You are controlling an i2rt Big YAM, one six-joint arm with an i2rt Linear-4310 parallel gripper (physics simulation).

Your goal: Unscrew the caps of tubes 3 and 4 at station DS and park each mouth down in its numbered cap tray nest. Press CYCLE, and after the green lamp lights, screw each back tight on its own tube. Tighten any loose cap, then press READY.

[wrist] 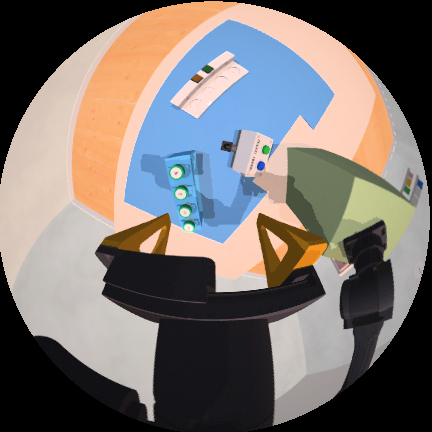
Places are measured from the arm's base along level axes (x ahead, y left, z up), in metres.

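Pixels of known places: gripper, between the fingertips: (213, 217); arm's base, origin of its link: (365, 242).
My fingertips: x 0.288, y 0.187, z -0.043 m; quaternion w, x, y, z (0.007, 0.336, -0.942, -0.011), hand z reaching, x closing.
Observation:
For each thing: its top centre in the pictures, then the offset to it from my fingertips. "spot": a spot on its surface instead. Level surfaces: height alone.
- blue rack, a spot on its surface: (186, 159) spot: dx +0.063, dy +0.016, dz -0.179 m
- farthest cap, centre of its top: (175, 172) dx +0.065, dy +0.047, dz -0.153 m
- nearest cap, centre of its top: (188, 227) dx -0.043, dy +0.160, dz -0.153 m
- white cap tray, centre of its top: (210, 77) dx +0.158, dy -0.186, dz -0.221 m
- dark green square, a spot on its surface: (207, 69) spot: dx +0.181, dy -0.202, dz -0.221 m
- brown square, a spot on its surface: (197, 78) spot: dx +0.181, dy -0.165, dz -0.221 m
- white box, centre of its top: (257, 156) dx -0.058, dy -0.095, dz -0.190 m
- green button, centre of its top: (266, 149) dx -0.066, dy -0.126, dz -0.200 m
- blue button, centre of its top: (261, 166) dx -0.088, dy -0.086, dz -0.200 m
- small dark part, a spot on its surface: (226, 146) spot: dx +0.003, dy -0.062, dz -0.249 m
- blue mat, height of its surface: dz -0.274 m
My gripper (213, 217) is open and empty, its orange fingers wide apart at the near side of a blue rack (186, 159). A row of white caps with green rims sits on the tubes in the rack: the farthest cap (176, 172), two middle caps (180, 193) (185, 211) and the nearest cap (188, 226), close to the left fingertip in the view. Their numbers are too small to read. The white cap tray (220, 62) shows several round nests without caps. A dark green square (207, 69) and a brown square (197, 78) on it look unlit.
A white box (246, 150) with a green button (266, 149) and a blue button (261, 165) stands right of the rack, a small dark part (226, 146) on its left. All stand on a blue mat (280, 75). A large olive-green body (325, 190) and a black jointed arm (367, 285) are at right.

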